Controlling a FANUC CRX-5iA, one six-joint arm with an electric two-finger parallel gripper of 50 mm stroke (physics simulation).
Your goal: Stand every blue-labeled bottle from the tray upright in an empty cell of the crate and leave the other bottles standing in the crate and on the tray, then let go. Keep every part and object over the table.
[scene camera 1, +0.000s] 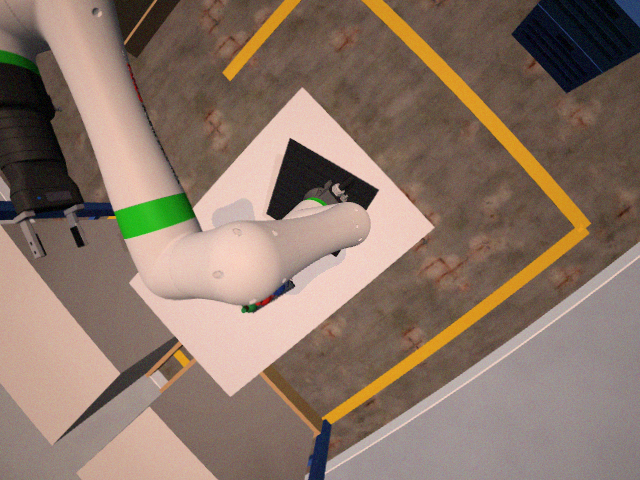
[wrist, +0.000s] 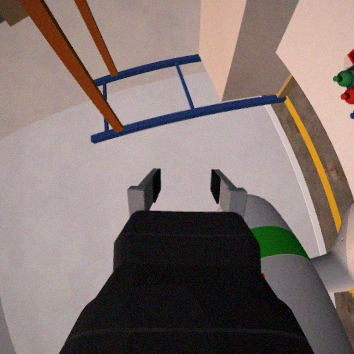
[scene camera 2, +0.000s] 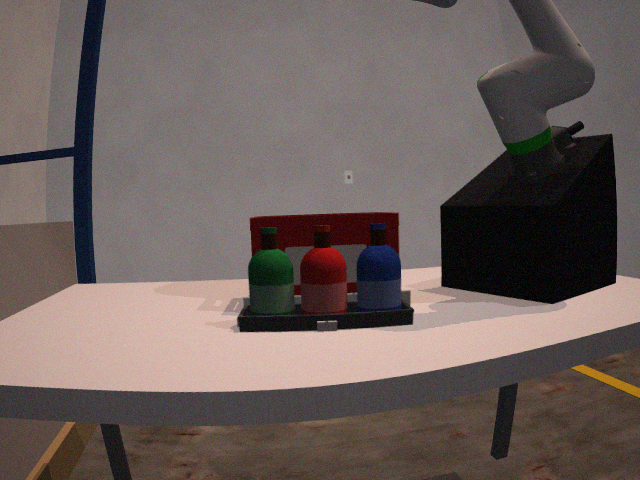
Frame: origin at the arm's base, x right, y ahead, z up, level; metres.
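Where they show: gripper, fingertip midpoint: [scene camera 1: 63, 251] [wrist: 185, 178]; arm's base, origin of the base link: [scene camera 2: 538, 167].
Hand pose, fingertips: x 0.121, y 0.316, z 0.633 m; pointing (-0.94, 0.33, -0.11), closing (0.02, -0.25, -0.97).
Each offset is from my fingertips to the top centre of the thing. "*": to the spot under its first point. Level surfaces: height alone.
A blue bottle @[dx -0.303, dy +0.105, dz -0.748 m] [scene camera 1: 280, 290] [scene camera 2: 378, 279], a red bottle @[dx -0.309, dy +0.195, dz -0.748 m] [scene camera 2: 323, 281] [wrist: 348, 96] and a green bottle @[dx -0.305, dy +0.280, dz -0.748 m] [scene camera 2: 271, 281] [wrist: 344, 78] stand upright in a row on the black tray @[* dx -0.356, dy +0.259, dz -0.895 m] [scene camera 2: 284, 323]. The red crate @[* dx -0.195, dy +0.241, dz -0.757 m] [scene camera 2: 294, 229] [wrist: 351, 56] stands directly behind the tray in the scene camera 2 view. Its cells are hidden there, and the arm covers it in the scene camera 1 view. My gripper [scene camera 1: 57, 248] [wrist: 185, 178] is open and empty, off to the side of the table, far from the bottles and crate.
The white table @[dz -0.908 m] [scene camera 1: 232, 356] [scene camera 2: 155, 356] carries the black pedestal block [scene camera 1: 294, 175] [scene camera 2: 496, 248], with the arm's base on it. The arm reaches over the crate in the scene camera 1 view. A blue and orange rack [wrist: 150, 122] stands beyond the fingers.
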